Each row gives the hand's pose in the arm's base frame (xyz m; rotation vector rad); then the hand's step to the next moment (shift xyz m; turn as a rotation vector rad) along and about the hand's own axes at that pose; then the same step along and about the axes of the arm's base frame.
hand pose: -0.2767 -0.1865 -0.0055 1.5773 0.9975 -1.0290
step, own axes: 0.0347 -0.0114 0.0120 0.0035 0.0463 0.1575
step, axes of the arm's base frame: -0.0019 -0.0052 -0.0380 0.0208 -0.1619 -0.0178
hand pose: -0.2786 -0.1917 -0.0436 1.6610 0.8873 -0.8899
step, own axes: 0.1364 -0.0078 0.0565 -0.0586 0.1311 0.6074
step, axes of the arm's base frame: 0.0479 -0.0346 -0.1355 0.0056 -0.6236 -0.0253
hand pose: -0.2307 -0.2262 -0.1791 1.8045 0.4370 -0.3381
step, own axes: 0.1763 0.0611 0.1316 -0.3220 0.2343 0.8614
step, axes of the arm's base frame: 0.1840 -0.1203 -0.0616 -0.1818 -0.9247 0.1116
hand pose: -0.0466 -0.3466 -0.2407 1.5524 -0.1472 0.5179
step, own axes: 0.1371 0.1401 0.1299 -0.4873 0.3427 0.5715
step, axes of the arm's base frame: 0.0944 -0.1046 0.1883 -0.4386 -0.6866 0.1330
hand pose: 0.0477 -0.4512 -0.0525 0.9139 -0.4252 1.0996
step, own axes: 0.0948 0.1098 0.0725 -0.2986 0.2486 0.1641
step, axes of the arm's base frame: -0.0485 0.0130 0.1542 -0.3279 -0.2651 -0.0102
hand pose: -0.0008 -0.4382 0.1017 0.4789 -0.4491 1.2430
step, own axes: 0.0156 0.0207 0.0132 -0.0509 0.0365 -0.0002
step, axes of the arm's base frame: -0.0167 0.0098 0.0217 -0.0484 -0.0305 -0.0254
